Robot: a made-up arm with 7 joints.
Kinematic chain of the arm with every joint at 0, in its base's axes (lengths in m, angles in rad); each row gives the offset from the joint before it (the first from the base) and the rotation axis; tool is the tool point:
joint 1: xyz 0 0 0.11 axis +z
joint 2: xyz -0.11 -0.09 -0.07 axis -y
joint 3: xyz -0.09 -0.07 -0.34 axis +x
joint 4: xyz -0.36 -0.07 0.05 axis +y
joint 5: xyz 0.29 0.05 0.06 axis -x
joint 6: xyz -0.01 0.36 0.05 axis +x
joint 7: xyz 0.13 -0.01 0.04 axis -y
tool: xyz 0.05 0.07 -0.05
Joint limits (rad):
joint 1: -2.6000..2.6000
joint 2: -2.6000..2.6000
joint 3: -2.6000..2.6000
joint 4: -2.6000..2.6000
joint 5: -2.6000..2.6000
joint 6: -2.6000..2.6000
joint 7: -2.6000..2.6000
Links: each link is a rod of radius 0.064 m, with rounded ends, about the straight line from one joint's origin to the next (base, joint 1, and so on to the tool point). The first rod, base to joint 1, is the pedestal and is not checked.
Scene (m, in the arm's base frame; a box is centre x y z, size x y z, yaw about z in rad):
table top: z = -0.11
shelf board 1: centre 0.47 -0.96 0.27 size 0.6 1.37 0.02 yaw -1
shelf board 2: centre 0.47 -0.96 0.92 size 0.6 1.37 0.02 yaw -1
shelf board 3: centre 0.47 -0.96 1.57 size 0.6 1.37 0.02 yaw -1
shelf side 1: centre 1.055 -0.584 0.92 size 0.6 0.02 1.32 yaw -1
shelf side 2: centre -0.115 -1.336 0.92 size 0.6 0.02 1.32 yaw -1
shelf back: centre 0.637 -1.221 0.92 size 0.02 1.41 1.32 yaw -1
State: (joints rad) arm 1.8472 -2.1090 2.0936 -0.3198 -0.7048 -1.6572 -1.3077
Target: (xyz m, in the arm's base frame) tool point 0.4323 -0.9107 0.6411
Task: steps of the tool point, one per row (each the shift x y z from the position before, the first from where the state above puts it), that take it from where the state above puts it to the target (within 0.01 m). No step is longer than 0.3 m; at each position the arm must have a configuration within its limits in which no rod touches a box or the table.
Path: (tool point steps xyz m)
1: -0.0708 -0.2322 0.0888
2: -0.1827 -0.1657 0.0974
3: -0.2424 -0.0445 0.0845
4: 0.0561 -0.0974 0.0288
5: 0.0566 -0.0904 0.0104
6: 0.0551 -0.0822 -0.0092
7: 0.0523 -0.0728 -0.0300

